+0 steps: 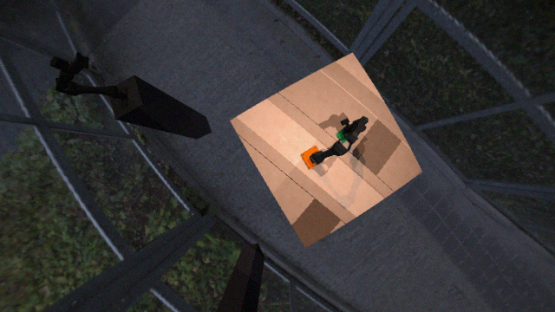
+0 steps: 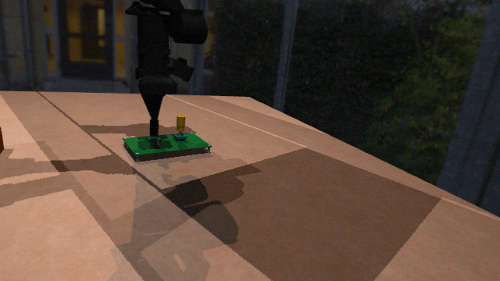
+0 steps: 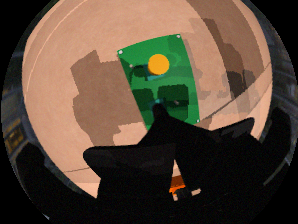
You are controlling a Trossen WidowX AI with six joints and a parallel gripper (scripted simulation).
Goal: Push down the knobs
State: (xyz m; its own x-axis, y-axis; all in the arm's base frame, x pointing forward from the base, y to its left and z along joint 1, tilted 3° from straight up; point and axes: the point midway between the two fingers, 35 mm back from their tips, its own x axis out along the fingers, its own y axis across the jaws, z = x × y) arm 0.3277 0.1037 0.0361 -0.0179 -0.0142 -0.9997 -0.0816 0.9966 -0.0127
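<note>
Now: the yellow knob 5 cm ahead of my gripper tip and 1 cm below it. From my gripper tip the other things lie so: potentiometer 3 cm below.
</note>
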